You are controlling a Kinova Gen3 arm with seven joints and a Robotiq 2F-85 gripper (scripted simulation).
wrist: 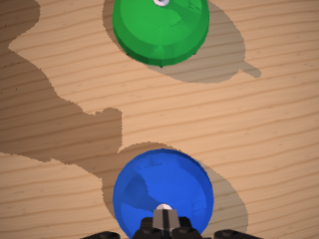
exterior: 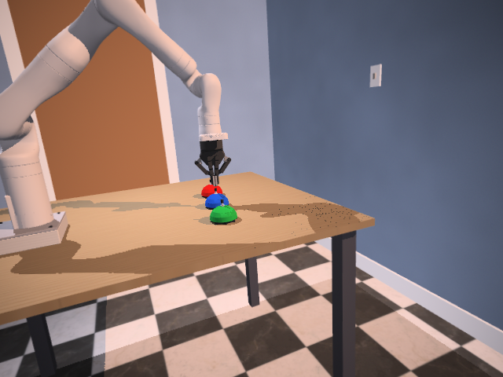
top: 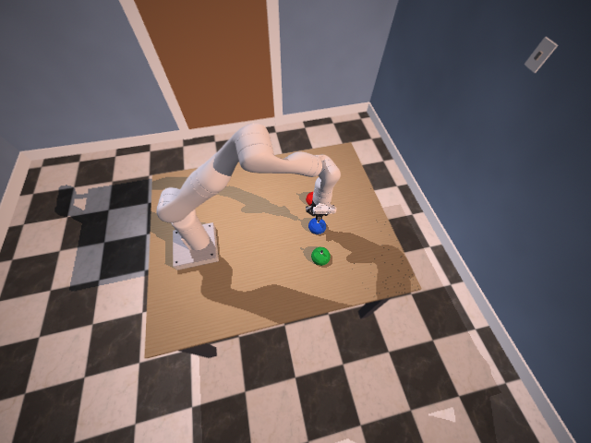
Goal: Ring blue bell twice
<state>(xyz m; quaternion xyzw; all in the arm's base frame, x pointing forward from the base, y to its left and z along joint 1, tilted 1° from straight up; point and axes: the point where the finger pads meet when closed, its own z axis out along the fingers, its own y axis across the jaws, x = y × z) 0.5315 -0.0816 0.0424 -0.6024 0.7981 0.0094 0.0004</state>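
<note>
Right now my hand is 5 cm above the blue bell. Also, from my hand: green bell: 4 cm behind, 15 cm to the right, 5 cm below; then red bell: 4 cm ahead, 15 cm to the left, 5 cm below.
</note>
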